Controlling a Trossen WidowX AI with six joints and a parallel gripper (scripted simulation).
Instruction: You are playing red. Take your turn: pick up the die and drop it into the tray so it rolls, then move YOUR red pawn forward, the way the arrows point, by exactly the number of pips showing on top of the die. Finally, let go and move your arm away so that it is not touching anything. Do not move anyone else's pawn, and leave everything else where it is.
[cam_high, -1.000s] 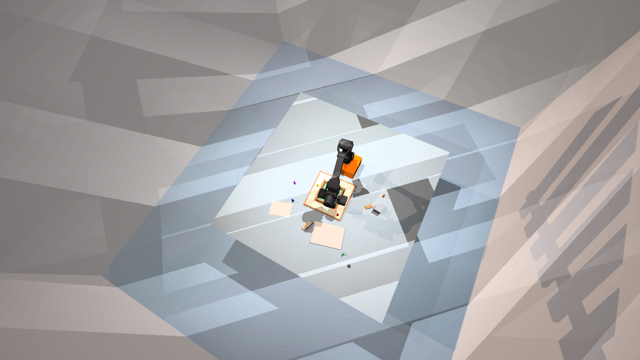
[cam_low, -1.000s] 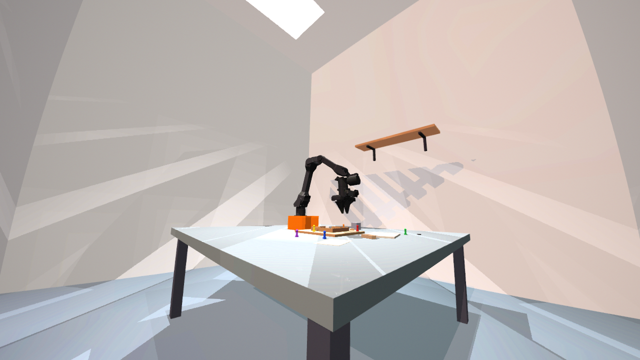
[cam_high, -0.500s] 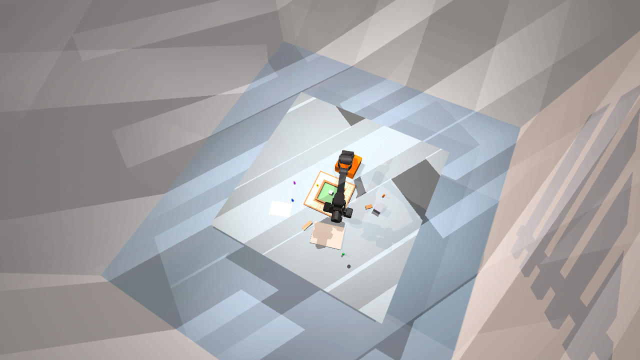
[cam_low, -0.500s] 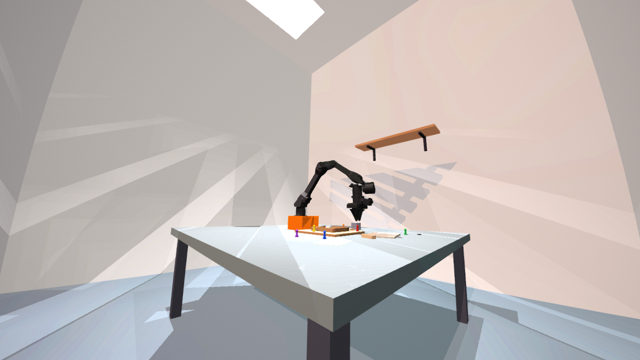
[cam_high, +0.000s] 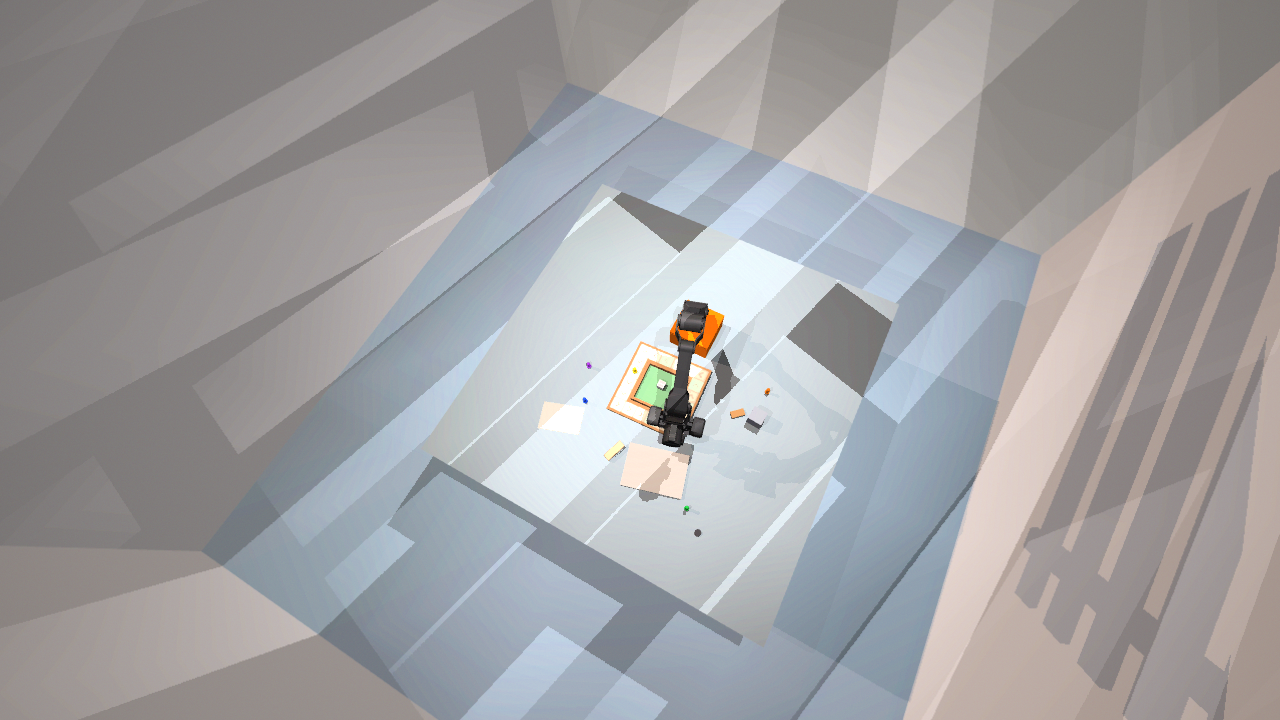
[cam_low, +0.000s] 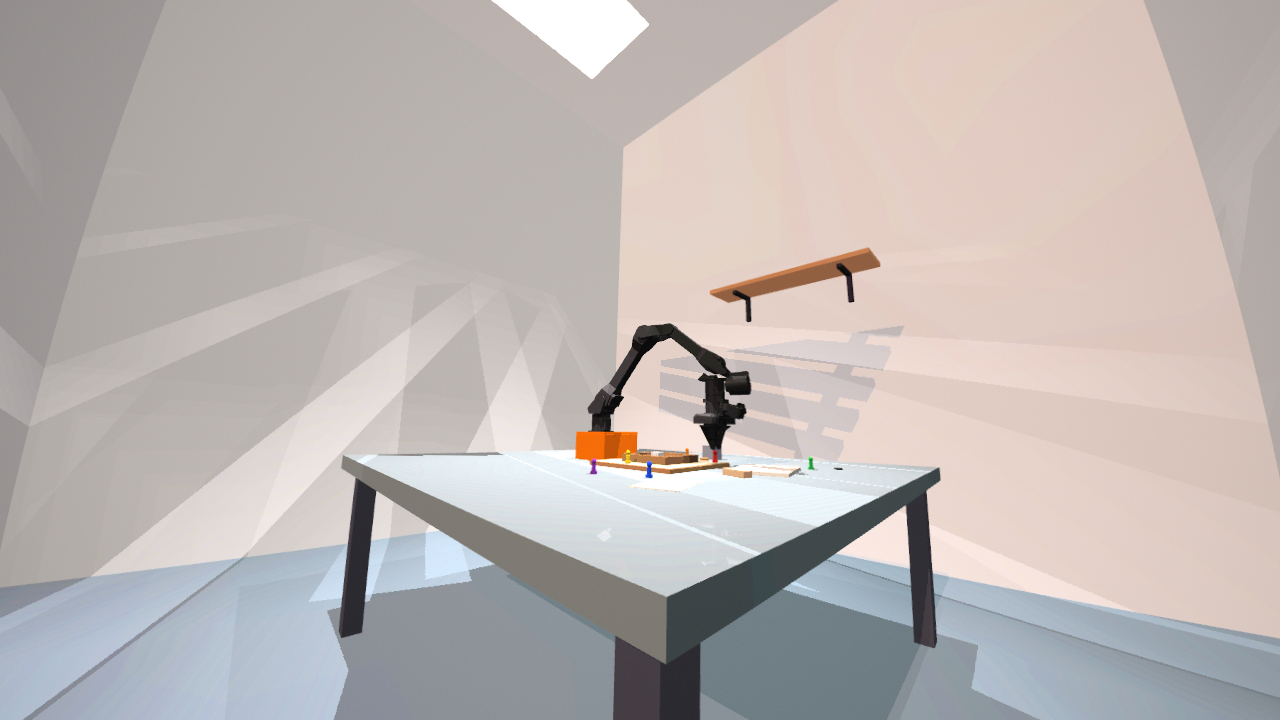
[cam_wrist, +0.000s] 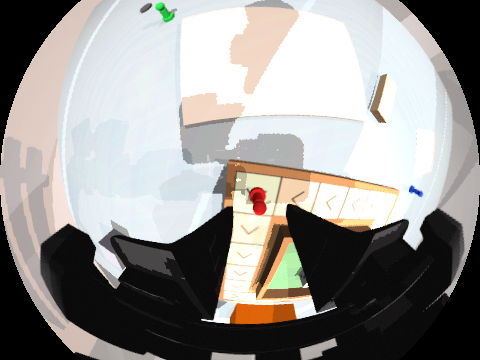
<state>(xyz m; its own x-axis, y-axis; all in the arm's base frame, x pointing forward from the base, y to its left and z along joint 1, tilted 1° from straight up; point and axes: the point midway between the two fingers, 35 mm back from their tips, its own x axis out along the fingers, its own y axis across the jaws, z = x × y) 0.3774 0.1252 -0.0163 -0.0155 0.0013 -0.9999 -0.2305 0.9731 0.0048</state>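
Now: the red pawn 2 cm below my gripper tip. Round my gripper tip: pale card (15 cm ahead, 4 cm below); then white die (12 cm behind, 12 cm to the right, 2 cm below); then green tray (11 cm behind, 12 cm to the right, 4 cm below).
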